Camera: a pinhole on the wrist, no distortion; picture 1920 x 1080 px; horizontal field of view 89.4 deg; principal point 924.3 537.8 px. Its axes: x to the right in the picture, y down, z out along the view. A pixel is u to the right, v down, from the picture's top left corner.
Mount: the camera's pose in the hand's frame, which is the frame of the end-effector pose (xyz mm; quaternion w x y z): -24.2 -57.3 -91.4 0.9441 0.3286 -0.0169 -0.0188
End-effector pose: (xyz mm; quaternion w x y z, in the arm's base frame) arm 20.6 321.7 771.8 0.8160 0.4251 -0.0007 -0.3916
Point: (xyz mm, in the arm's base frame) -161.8 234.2 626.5
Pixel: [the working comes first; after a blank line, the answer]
In the camera's frame: 13.1 -73.4 211.3

984.4 200.8
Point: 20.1 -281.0 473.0
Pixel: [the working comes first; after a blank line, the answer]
In the camera's frame: 530.5 -64.2 444.4

outside the picture
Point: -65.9 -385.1 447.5
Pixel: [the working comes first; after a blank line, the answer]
In the camera's frame: 552.6 -95.3 576.4

1854.3 377.5
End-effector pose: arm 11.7 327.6 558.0 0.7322 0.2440 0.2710 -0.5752
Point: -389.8 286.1 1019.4
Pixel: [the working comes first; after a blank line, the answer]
In the camera's frame: -312.3 -5.1 536.7

359.8 528.6
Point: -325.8 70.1 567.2
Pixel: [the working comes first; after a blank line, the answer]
In the camera's frame: 155.9 -109.7 378.2

1324.0 256.4
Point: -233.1 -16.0 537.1
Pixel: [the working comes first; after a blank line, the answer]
In the camera's frame: 252.6 -23.6 366.7

1592.7 475.3
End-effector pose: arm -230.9 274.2 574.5 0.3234 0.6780 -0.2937 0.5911
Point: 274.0 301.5 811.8
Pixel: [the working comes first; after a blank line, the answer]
In the camera's frame: 346.0 -30.5 471.1

1636.9 475.0
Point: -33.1 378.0 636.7
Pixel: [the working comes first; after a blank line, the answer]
In the camera's frame: 119.2 -41.5 189.6

1534.3 325.4
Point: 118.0 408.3 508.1
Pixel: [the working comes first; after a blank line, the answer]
In the camera's frame: 19.3 -110.5 349.4

977.8 231.1
